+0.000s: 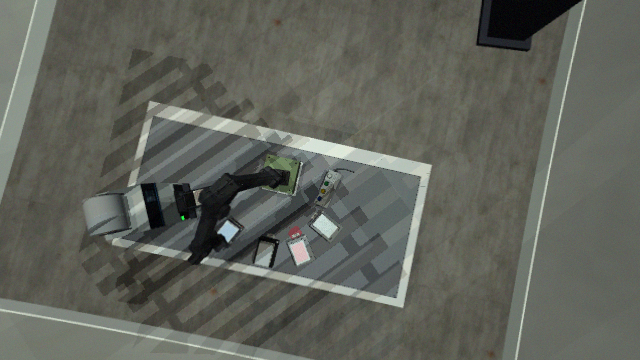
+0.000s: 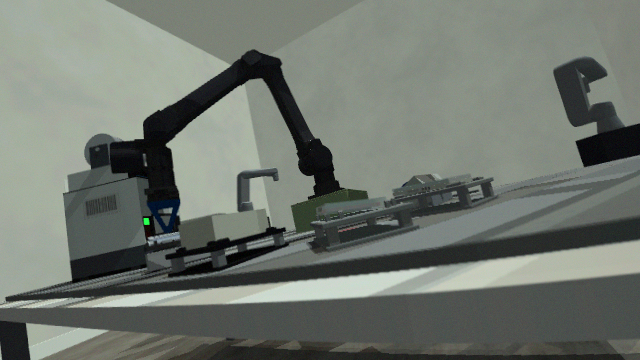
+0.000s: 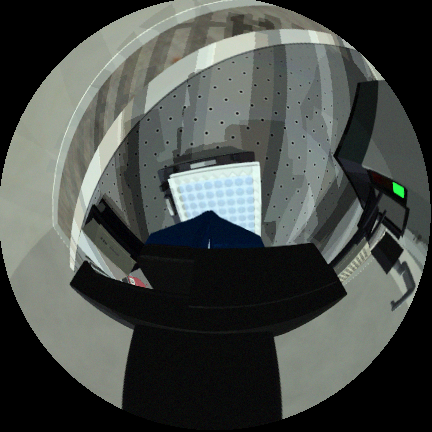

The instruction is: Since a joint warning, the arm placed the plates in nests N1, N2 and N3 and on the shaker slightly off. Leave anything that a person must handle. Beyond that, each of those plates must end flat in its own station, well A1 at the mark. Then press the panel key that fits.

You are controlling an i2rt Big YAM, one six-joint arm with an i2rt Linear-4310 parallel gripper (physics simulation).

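Observation:
My gripper (image 2: 168,230) (image 3: 209,216) is shut and empty, with its blue fingertips over the near part of the blue plate (image 1: 229,231) (image 3: 217,187). The height gap is unclear. The blue plate looks slightly turned against its dark nest (image 3: 225,158). A beige-grey block-like plate (image 1: 265,253) (image 2: 222,227) sits on the black nest (image 2: 218,260). A pink plate (image 1: 300,251) (image 2: 350,206) lies on a grey nest, beside a red tag (image 1: 295,232) (image 3: 136,281). A pale plate (image 1: 325,226) (image 2: 432,186) lies on another station. The panel (image 1: 327,189) has white, green, yellow and blue keys. A1 marks are unreadable.
The arm's green base block (image 1: 274,162) (image 2: 302,212) stands behind the plates. A tall grey device (image 1: 135,205) (image 2: 107,225) with a green light (image 1: 183,217) (image 2: 146,221) (image 3: 398,189) stands at the left, with a plate-like tray (image 3: 355,262) at its front.

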